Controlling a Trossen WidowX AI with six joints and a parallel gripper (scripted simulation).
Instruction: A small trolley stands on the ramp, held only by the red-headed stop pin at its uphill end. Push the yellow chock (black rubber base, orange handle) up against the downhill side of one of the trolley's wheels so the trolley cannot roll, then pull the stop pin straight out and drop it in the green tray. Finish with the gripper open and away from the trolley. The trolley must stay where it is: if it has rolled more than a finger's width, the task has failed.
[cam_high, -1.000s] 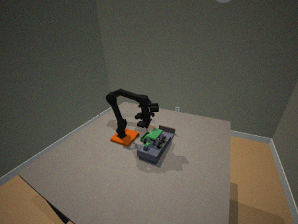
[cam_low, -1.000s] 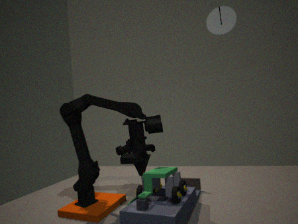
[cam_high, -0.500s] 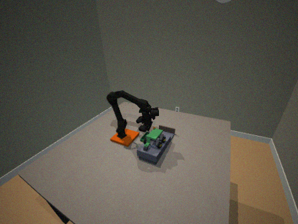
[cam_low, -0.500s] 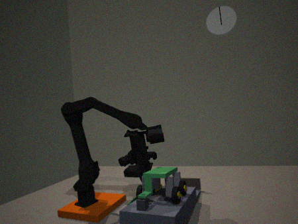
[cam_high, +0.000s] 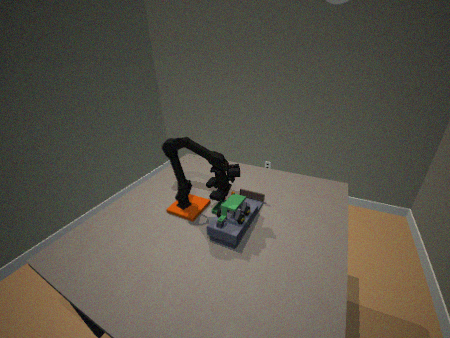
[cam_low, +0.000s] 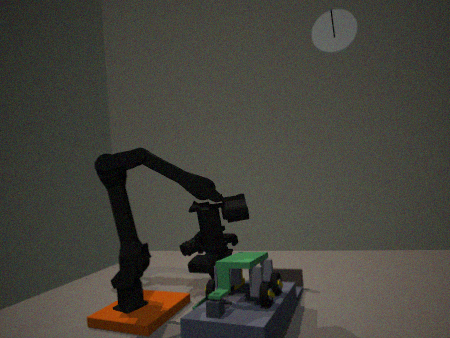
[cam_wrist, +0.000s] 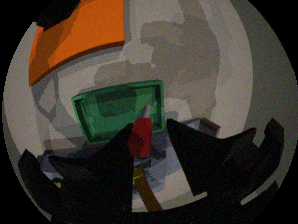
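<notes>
The green tray is 6 cm below my gripper tip and 3 cm to the right of it. Also, from my gripper tip: dark end wall: 14 cm to the left, 9 cm ahead, 2 cm below; then yellow chock: 7 cm ahead, 3 cm to the right, 3 cm above; then red-headed stop pin: right at my gripper tip.
</notes>
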